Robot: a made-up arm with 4 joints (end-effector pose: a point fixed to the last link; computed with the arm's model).
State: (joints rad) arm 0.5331 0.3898 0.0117 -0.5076
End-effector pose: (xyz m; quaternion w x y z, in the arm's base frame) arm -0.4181 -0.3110 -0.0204 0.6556 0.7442 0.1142 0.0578
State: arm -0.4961 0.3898 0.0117 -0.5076
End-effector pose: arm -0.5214 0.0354 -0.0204 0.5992 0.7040 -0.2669 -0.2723
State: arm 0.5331 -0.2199 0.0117 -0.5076
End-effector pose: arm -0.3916 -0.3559 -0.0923 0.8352 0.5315 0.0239 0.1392
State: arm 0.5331 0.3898 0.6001 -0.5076
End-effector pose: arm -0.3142 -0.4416 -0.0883 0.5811 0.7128 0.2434 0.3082
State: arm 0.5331 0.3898 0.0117 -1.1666
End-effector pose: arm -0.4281 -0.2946 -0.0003 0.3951 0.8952 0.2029 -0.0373
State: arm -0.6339 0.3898 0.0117 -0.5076
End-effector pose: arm -0.5068 0.0838 -0.0204 0.5790 0.6839 -0.3147 -0.3129
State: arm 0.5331 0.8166 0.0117 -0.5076
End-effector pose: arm -0.4215 -0.3052 0.0418 0.4927 0.8531 0.1716 -0.0027
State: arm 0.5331 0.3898 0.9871 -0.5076
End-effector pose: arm -0.2089 -0.4841 -0.1253 0.5043 0.6584 0.3176 0.4597
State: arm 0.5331 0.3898 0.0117 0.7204
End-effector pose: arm -0.3927 -0.3531 -0.0137 0.9369 0.2681 -0.0755 0.2112
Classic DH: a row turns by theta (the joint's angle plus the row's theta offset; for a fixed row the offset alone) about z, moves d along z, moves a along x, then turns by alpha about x. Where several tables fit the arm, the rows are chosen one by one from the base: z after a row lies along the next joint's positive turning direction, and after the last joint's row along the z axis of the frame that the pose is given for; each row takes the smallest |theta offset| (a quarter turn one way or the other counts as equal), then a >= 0, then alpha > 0; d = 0 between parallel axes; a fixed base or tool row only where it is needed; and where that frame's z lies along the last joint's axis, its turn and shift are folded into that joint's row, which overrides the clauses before.
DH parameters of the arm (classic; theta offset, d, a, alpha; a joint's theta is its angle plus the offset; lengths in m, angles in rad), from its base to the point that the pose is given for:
base (fixed): 0.2767 0 -0.1699 0
joint 1: 1.2941 0.0264 -0.2387 1.5708
joint 2: 0 -0.0474 0.0608 -1.5708
joint 3: 0 -0.0537 0.0509 -1.5708
joint 4: -0.8124 0.3102 -0.0406 1.2693
tool (fixed): -1.5978 -0.015 0 0

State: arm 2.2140 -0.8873 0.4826 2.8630
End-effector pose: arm 0.2566 -0.1623 0.0432 0.2684 0.2724 0.8958 -0.2265
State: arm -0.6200 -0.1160 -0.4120 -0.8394
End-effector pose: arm -0.4107 0.1238 -0.0945 0.5643 0.5477 -0.4414 -0.4322
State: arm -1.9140 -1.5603 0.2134 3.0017
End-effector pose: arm -0.2783 0.3764 -0.0311 0.0312 -0.5318 0.7542 0.3839
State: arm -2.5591 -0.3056 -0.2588 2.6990
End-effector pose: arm 0.0775 0.1881 -0.0401 0.1677 -0.2442 0.8516 -0.4325
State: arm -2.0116 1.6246 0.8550 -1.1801
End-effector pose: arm -0.1652 0.2959 -0.0859 0.1250 0.6013 -0.7248 0.3123
